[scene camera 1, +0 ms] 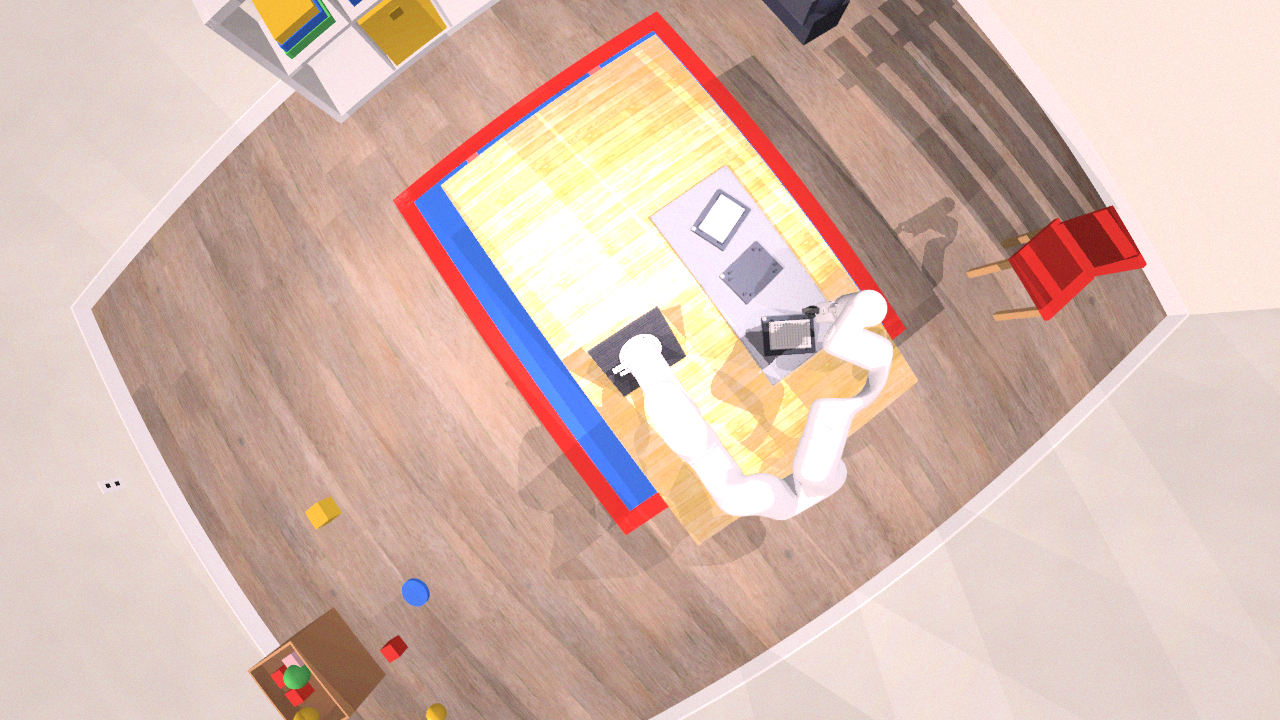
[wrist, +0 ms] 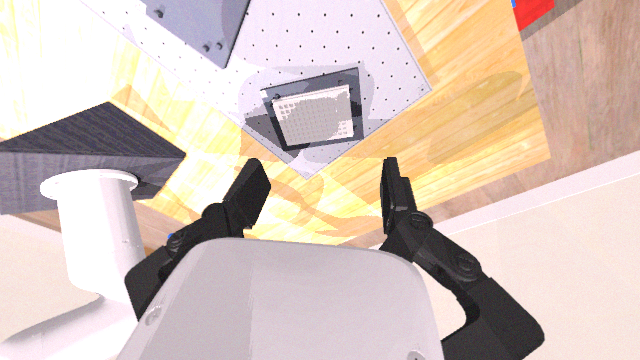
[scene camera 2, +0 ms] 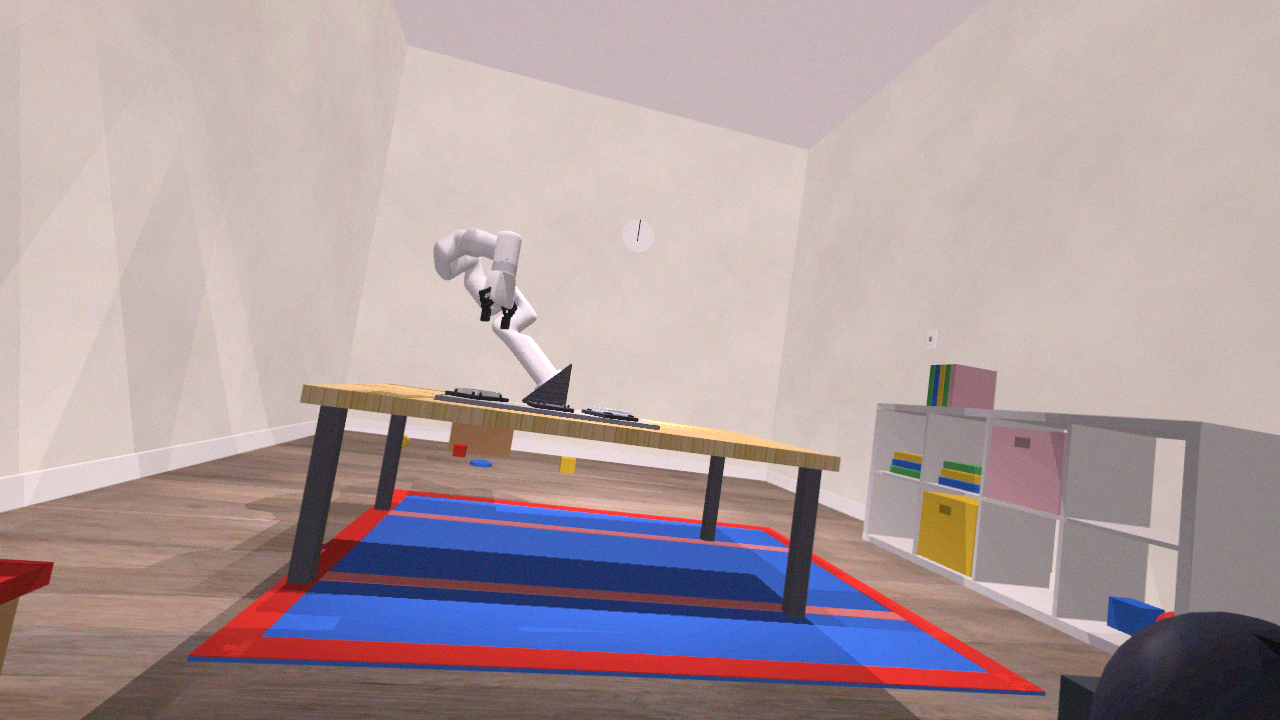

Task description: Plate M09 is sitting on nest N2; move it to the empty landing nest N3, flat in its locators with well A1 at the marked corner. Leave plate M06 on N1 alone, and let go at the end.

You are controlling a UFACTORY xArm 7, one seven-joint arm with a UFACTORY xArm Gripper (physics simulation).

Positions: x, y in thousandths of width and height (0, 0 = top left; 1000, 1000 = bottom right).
Labels:
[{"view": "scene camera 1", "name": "dark-framed plate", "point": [612, 465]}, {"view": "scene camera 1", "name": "white perforated board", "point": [619, 402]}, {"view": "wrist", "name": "gripper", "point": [501, 479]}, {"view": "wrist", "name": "dark-framed plate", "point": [509, 318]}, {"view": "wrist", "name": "white perforated board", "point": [423, 140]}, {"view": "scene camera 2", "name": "gripper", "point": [386, 452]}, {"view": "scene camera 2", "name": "white perforated board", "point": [409, 566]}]

